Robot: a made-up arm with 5 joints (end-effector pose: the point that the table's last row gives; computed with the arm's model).
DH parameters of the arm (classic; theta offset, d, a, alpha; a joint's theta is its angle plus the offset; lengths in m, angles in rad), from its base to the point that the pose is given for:
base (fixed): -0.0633 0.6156 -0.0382 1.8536
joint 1: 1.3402 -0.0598 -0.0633 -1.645
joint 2: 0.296 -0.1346 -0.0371 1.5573
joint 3: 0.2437 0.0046 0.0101 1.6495
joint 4: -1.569 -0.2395 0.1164 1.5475
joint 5: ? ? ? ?
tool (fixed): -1.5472 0.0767 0 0
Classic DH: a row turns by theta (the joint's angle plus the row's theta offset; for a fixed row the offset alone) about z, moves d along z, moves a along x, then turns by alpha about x.
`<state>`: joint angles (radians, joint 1 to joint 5).
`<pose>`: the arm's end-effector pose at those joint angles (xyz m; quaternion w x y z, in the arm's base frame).
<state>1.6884 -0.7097 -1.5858 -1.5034 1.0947</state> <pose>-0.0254 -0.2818 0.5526 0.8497 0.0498 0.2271 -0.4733</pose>
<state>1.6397 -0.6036 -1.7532 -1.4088 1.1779</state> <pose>-0.0768 -0.2787 0.5685 0.8108 0.0354 0.3225 -0.4871</pose>
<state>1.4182 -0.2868 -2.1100 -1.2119 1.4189</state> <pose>-0.1942 -0.2387 0.6782 0.6206 0.0009 0.5348 -0.5734</pose>
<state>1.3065 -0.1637 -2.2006 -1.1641 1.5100</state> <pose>-0.2108 -0.2137 0.7392 0.5320 -0.0224 0.5796 -0.6169</pose>
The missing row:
joint 5: 0 0.2817 -0.0527 -1.5475
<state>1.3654 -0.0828 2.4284 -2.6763 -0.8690</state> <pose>0.2430 -0.2748 0.5417 0.2471 0.7955 -0.0598 -0.5500</pose>
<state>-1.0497 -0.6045 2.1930 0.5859 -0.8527</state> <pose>0.0768 0.3689 0.3446 0.9514 -0.2155 0.1023 0.1948</pose>
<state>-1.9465 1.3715 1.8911 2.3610 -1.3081</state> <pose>-0.0802 -0.3130 0.6467 0.2464 -0.5546 0.2612 -0.7507</pose>
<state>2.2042 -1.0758 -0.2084 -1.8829 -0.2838</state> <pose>0.2292 -0.1800 0.6847 0.8172 0.1433 -0.0428 -0.5566</pose>
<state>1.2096 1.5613 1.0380 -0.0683 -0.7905</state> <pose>0.1994 -0.3128 0.7746 0.3344 -0.7515 0.1376 -0.5518</pose>
